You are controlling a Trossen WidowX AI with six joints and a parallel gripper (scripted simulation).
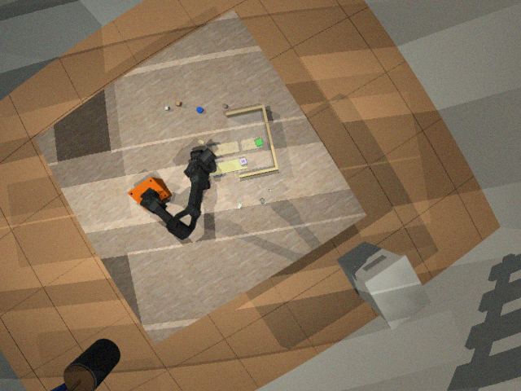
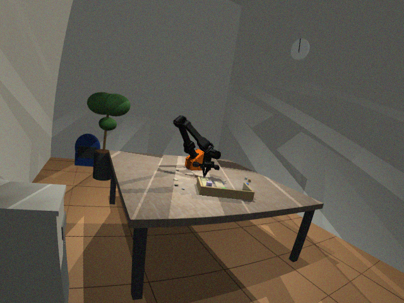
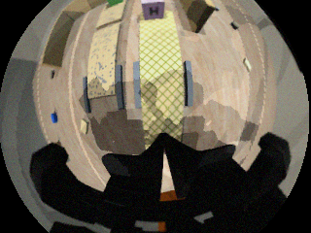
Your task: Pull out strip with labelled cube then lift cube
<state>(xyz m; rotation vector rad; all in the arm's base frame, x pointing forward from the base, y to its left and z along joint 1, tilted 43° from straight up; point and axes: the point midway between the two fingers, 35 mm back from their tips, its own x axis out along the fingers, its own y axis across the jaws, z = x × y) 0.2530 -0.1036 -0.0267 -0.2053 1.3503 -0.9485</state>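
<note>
Now: gripper tip 80 mm short of the strip and 40 mm to the left of it.
</note>
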